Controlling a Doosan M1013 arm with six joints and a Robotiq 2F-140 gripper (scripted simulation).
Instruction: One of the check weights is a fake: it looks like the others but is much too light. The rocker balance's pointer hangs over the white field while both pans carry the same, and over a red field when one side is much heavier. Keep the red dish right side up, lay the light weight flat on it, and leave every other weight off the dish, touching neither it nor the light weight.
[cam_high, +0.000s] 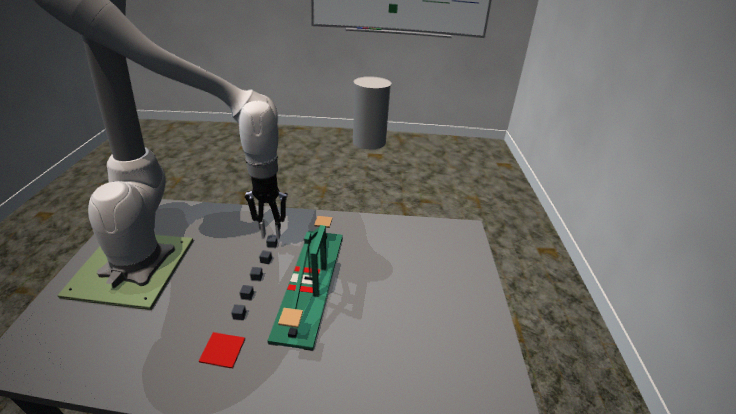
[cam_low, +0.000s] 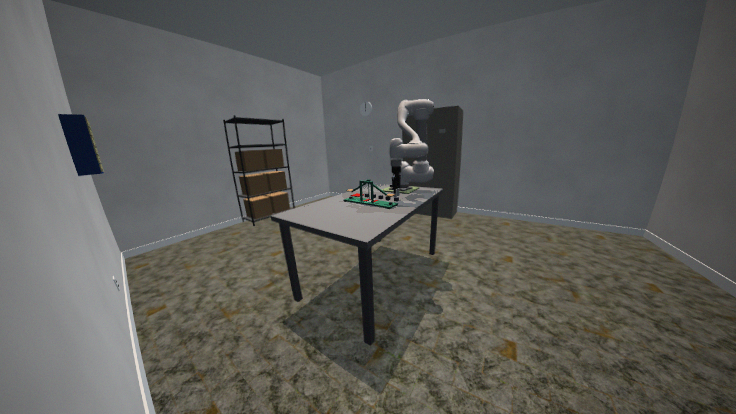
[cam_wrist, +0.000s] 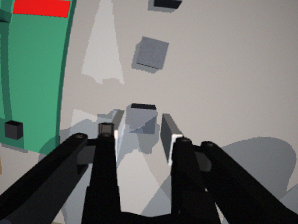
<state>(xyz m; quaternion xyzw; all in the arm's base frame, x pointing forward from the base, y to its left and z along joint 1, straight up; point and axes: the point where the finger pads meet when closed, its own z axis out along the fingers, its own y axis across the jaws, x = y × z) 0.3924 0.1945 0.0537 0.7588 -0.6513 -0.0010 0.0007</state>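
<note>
Now: hand 5 cm above the dark weight. The rest, counted from my hand: green rocker balance: 18 cm ahead, 15 cm to the right, 3 cm above; then red dish: 2 cm ahead, 42 cm to the right, 7 cm below.
</note>
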